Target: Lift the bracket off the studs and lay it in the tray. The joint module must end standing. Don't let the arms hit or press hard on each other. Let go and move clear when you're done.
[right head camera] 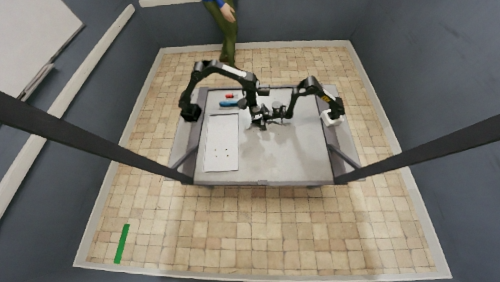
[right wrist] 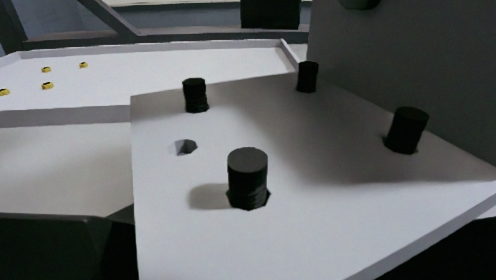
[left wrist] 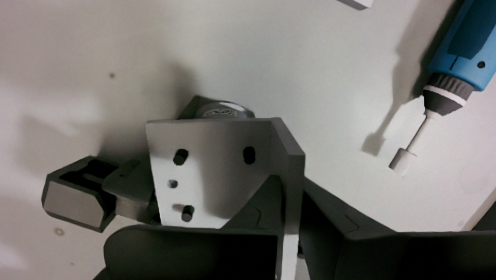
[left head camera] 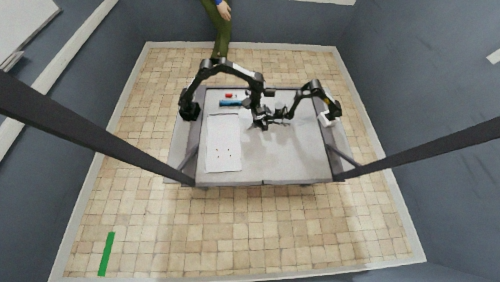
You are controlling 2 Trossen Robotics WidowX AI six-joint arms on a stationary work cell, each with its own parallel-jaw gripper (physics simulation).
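Frame: origin at the left arm's base, x back, y right, z up, level; centimetres.
Seen in the pictures: left gripper, between the fingertips: [right wrist: 373, 6] [left wrist: 285, 184] [left head camera: 254, 109]; right gripper, between the fingertips: [right head camera: 251, 118] [left wrist: 238, 111] [left head camera: 252, 118]; left arm's base, origin of its link: [right head camera: 189, 108] [left head camera: 188, 107]; right arm's base, origin of its link: [right head camera: 333, 115] [left head camera: 330, 116].
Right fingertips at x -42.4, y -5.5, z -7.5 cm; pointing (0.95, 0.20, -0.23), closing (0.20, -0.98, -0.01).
Observation:
Offsets run from my right fingertips to a thing's top centre. "spot": to the spot under its first point.
The grey L-shaped bracket [left wrist: 210, 172] [right wrist: 300, 210] sits over the joint module @[dx -3.1, dy -0.7, dz +5.3 cm] [left wrist: 226, 109], with black studs @[spot: dx -2.4, dy +1.9, dz +5.2 cm] [left wrist: 180, 156] [right wrist: 247, 175] standing up through its flat plate. The module stands on the table and is mostly hidden beneath the plate. My left gripper [left wrist: 285, 184] [left head camera: 260, 114] is shut on the bracket's upright flange, one finger on each side. My right gripper [left head camera: 268, 121] is low beside it, its fingers partly closed around the module under the plate; their tips are hidden. The white tray @[dx +15.8, dy +19.9, dz -0.6 cm] [left head camera: 223, 131] [right head camera: 221, 131] [right wrist: 175, 65] lies left of them in the head views.
Yellow nuts @[dx +15.8, dy +31.5, dz -1.3 cm] [right wrist: 46, 69] lie in the tray near one end. A blue driver @[dx +14.8, dy -10.6, dz +1.9 cm] [left wrist: 465, 55] [left head camera: 230, 103] and a red tool @[dx +19.8, dy -17.6, dz +0.7 cm] [left head camera: 228, 95] [right head camera: 229, 95] lie near the table's far edge. The two grippers are very close together at the bracket. A person [left head camera: 220, 30] stands beyond the table.

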